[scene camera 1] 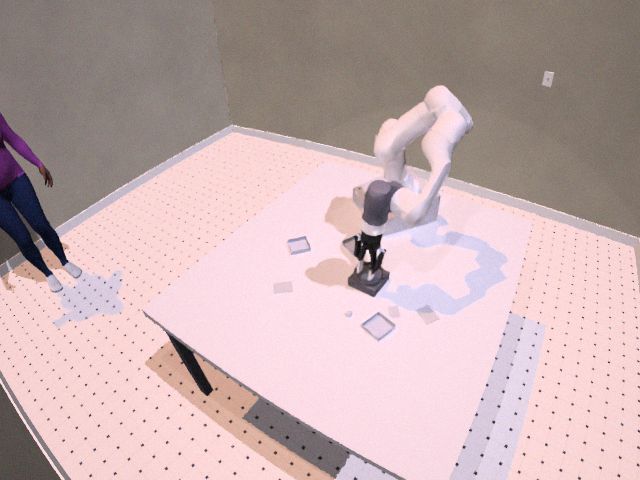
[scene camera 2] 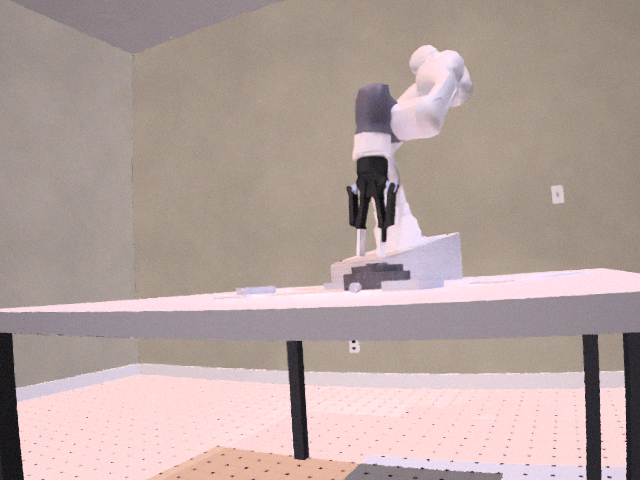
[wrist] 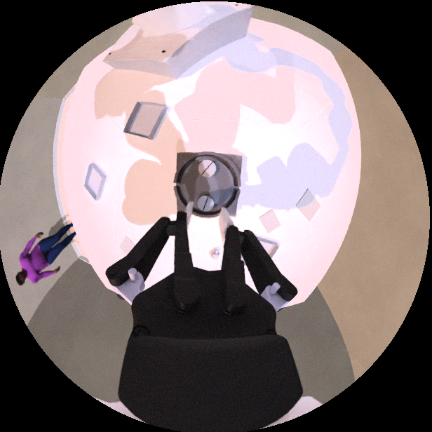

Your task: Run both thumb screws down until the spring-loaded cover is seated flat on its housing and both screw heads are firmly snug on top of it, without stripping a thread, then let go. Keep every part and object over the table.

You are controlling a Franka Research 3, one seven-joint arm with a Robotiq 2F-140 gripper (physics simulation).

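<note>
The dark square housing [scene camera 1: 356, 283] [scene camera 2: 361, 280] [wrist: 183, 160] stands on the table. Its round grey cover [wrist: 192, 186] lies inside a dark ring. Two slotted, pale screw heads show on the cover in the wrist view: the far screw [wrist: 207, 168] and the near screw [wrist: 205, 203]. Whether the cover is seated flat, and how snug the heads are, cannot be told. My gripper [scene camera 1: 366, 272] [scene camera 2: 371, 254] [wrist: 206, 211] points down, partly open and empty. Its pale fingertips are apart, over the near screw's side of the housing. In scene camera 2 they stand above the housing top.
Shallow trays stand left of the housing [scene camera 1: 289, 246] [wrist: 87, 181], behind it [wrist: 131, 131] and in front [scene camera 1: 371, 333]. Flat squares [scene camera 1: 282, 287] [scene camera 1: 428, 314] [wrist: 270, 220] and a small pale round piece [scene camera 1: 348, 313] [scene camera 2: 354, 287] [wrist: 215, 253] lie on the table. A person [scene camera 1: 20, 198] [wrist: 37, 254] stands beyond the left edge.
</note>
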